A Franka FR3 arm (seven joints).
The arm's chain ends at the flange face. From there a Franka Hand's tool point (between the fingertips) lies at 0.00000 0.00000 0.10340 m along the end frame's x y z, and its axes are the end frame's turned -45 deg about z.
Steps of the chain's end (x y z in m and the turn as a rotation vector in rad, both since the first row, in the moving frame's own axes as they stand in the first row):
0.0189, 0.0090, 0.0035, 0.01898, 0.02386, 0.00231
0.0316, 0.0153, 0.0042, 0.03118, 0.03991, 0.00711
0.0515, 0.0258, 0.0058, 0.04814, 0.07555, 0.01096
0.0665, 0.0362, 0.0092, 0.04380, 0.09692, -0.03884
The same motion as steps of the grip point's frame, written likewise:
0.0101, 0.0201, 0.0035, -0.00345, 0.03029, 0.00231
0.0167, 0.0338, 0.0041, -0.00617, 0.05027, 0.00711
0.0272, 0.0567, 0.0054, -0.01938, 0.08746, 0.01096
0.0318, 0.0763, 0.0086, -0.03756, 0.09950, -0.03884

